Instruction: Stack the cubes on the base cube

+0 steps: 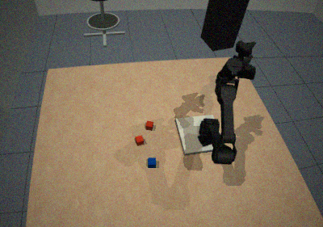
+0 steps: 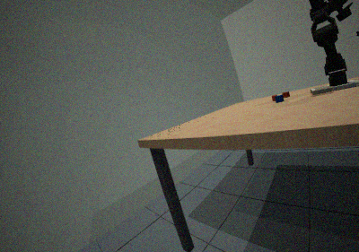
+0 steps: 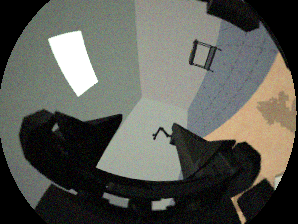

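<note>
The blue base cube is 490 mm ahead of my gripper tip, 140 mm to the left of it and 450 mm below it.
</note>
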